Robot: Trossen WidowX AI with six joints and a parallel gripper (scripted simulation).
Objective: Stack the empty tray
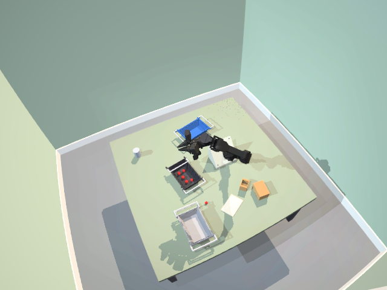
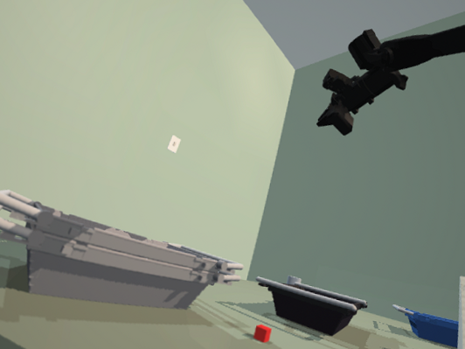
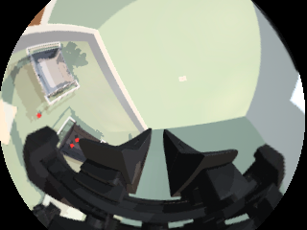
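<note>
The blue tray is 31 cm behind my gripper tip, 45 cm to the right of it and 43 cm below it. From my gripper tip the other things lie so: sheet 23 cm behind, 31 cm to the left, 47 cm below.
</note>
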